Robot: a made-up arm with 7 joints. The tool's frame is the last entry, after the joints. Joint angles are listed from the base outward. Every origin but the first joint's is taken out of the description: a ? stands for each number. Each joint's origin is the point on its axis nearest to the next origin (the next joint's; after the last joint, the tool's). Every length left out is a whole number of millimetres.
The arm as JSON. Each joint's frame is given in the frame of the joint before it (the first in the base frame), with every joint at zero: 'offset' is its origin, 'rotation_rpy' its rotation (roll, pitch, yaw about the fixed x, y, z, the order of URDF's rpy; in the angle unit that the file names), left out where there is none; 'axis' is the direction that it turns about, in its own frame. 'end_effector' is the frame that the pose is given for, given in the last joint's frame.
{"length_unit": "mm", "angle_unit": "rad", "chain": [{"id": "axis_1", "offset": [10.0, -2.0, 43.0], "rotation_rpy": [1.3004, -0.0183, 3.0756], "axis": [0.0, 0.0, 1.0]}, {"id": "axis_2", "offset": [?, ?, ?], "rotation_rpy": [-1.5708, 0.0, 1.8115], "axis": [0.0, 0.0, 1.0]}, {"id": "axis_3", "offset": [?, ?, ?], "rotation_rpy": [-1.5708, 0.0, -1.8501], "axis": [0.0, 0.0, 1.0]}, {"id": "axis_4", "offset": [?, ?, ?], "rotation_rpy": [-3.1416, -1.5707, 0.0], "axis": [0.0, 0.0, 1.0]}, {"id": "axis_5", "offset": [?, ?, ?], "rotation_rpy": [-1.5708, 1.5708, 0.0], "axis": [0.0, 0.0, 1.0]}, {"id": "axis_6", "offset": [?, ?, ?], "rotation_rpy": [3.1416, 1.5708, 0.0], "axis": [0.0, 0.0, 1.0]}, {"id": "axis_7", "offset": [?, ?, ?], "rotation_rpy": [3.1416, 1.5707, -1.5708], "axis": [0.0, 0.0, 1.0]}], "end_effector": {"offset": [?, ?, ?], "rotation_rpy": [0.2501, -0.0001, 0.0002]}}
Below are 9 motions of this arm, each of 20 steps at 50 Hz.
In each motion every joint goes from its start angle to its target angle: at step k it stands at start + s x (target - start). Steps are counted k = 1, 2, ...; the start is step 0. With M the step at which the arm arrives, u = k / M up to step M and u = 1 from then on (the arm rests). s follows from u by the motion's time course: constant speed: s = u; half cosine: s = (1 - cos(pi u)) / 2; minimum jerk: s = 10 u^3 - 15 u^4 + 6 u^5.
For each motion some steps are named. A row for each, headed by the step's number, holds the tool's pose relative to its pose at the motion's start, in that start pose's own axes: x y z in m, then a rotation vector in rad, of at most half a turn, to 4 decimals.
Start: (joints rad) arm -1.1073 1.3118 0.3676 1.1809 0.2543 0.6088 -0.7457
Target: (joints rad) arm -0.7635 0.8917 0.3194 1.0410 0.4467 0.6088 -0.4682
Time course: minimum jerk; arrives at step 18
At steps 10, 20:
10: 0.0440 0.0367 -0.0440 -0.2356 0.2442 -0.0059
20: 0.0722 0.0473 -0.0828 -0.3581 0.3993 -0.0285

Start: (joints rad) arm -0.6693 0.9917 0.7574 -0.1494 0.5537 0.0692 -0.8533
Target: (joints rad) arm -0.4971 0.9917 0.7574 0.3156 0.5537 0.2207 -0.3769
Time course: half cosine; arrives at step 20
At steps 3, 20:
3: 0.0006 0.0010 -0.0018 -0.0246 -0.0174 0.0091
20: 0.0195 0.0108 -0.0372 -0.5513 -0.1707 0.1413

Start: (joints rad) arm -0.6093 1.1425 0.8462 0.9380 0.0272 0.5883 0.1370
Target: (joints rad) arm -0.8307 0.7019 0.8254 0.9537 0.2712 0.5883 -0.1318
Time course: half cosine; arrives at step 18
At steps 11, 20:
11: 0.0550 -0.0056 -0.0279 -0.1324 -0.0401 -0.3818
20: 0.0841 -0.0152 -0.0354 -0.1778 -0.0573 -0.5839

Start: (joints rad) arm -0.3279 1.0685 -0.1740 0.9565 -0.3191 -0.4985 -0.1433
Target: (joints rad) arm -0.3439 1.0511 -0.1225 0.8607 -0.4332 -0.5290 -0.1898
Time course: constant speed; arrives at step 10
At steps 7, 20:
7: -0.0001 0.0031 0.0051 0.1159 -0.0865 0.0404
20: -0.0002 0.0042 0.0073 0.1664 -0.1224 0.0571

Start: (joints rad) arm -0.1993 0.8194 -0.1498 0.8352 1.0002 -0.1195 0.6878
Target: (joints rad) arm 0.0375 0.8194 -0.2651 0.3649 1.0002 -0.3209 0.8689
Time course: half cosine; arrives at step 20
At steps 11, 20:
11: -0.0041 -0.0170 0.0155 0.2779 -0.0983 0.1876
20: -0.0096 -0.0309 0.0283 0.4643 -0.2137 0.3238

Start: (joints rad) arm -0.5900 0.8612 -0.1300 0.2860 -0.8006 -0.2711 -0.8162
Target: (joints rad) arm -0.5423 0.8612 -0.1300 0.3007 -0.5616 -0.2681 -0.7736
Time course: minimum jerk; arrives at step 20
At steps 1, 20:
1: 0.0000 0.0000 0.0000 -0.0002 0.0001 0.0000
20: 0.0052 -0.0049 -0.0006 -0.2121 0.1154 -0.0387

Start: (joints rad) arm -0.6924 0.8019 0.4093 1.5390 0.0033 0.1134 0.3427
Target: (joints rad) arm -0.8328 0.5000 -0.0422 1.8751 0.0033 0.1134 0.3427
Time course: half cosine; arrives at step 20
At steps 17, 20:
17: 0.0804 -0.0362 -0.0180 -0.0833 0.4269 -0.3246
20: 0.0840 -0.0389 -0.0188 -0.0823 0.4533 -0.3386

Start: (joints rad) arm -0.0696 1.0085 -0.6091 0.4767 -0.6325 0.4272 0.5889
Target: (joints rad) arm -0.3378 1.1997 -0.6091 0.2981 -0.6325 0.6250 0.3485
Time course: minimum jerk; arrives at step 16
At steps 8, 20:
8: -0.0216 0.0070 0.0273 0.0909 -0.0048 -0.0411
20: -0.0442 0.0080 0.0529 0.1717 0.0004 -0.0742

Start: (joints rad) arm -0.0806 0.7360 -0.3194 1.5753 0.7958 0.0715 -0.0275
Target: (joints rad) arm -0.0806 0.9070 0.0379 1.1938 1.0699 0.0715 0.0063
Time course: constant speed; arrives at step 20
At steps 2, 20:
2: -0.0042 -0.0012 -0.0028 0.0109 -0.0005 0.0396
20: -0.0420 -0.0204 -0.0332 0.0223 0.0337 0.4559

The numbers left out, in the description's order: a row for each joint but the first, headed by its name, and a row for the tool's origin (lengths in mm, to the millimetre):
axis_2: 49.0 -30.0 0.0
axis_3: -139.0 36.0 0.0
axis_4: 21.0 -21.0 0.0
axis_5: 23.0 98.0 0.0
axis_6: 5.0 19.0 0.0
axis_7: -3.0 30.0 0.0
tool: 15.0 -30.0 0.0

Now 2 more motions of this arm.
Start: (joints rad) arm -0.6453 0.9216 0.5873 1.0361 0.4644 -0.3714 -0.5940
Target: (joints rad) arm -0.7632 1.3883 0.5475 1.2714 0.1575 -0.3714 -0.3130
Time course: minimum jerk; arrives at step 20
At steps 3, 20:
3: -0.0018 -0.0005 0.0006 -0.0005 0.0028 0.0168
20: -0.0604 -0.0278 0.0317 0.0058 0.0981 0.6807

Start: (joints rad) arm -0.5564 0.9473 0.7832 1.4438 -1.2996 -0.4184 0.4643
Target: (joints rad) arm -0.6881 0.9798 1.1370 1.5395 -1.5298 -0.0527 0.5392
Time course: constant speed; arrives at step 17
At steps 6, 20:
6: 0.0038 0.0113 0.0074 -0.2185 -0.1055 0.1390
20: 0.0024 0.0327 0.0126 -0.6526 -0.3207 0.3216

